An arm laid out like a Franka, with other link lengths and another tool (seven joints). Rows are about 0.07 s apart.
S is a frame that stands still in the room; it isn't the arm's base.
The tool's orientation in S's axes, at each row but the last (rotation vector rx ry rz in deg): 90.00 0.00 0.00; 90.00 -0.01 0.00; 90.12 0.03 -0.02; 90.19 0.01 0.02; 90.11 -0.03 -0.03; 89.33 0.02 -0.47
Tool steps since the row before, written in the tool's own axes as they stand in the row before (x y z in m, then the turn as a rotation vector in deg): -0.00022 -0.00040 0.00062 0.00 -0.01 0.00; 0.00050 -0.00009 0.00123 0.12 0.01 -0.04; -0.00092 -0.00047 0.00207 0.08 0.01 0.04; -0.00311 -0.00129 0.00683 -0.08 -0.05 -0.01; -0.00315 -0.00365 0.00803 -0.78 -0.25 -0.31; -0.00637 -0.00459 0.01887 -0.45 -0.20 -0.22
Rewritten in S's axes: -0.00022 -0.00062 -0.00040 0.00 0.00 -0.01; 0.00050 -0.00123 -0.00009 0.12 0.04 0.01; -0.00092 -0.00207 -0.00047 0.08 -0.04 0.01; -0.00311 -0.00683 -0.00131 -0.08 0.01 -0.05; -0.00316 -0.00802 -0.00367 -0.78 0.31 -0.25; -0.00649 -0.01889 -0.00433 -0.45 0.22 -0.20
